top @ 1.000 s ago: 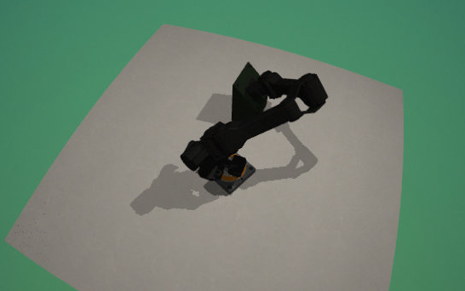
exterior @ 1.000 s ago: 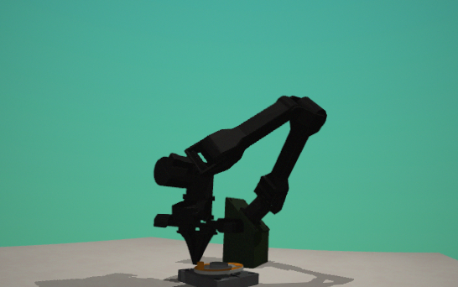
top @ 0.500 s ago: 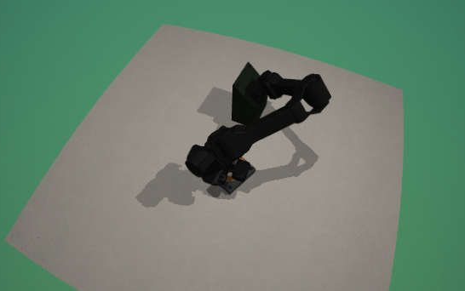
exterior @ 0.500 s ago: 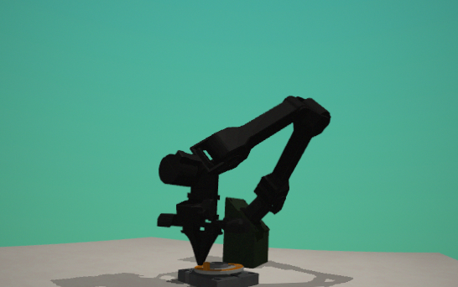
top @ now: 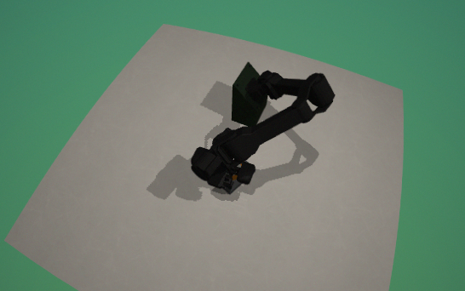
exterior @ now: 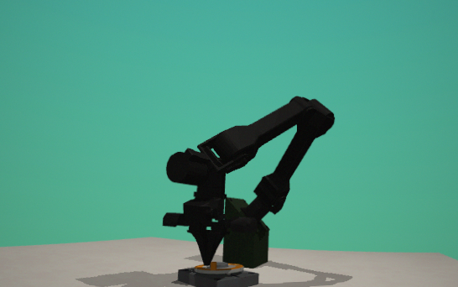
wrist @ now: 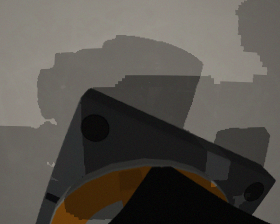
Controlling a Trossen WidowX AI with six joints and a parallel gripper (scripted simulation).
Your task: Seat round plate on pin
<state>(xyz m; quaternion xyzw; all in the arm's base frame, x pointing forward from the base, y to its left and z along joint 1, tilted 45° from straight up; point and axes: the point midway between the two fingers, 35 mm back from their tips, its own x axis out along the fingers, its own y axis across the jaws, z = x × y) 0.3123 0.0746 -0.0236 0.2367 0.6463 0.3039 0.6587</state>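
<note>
Right now my gripper tip is 5 cm past the base and 2 cm above it.
</note>
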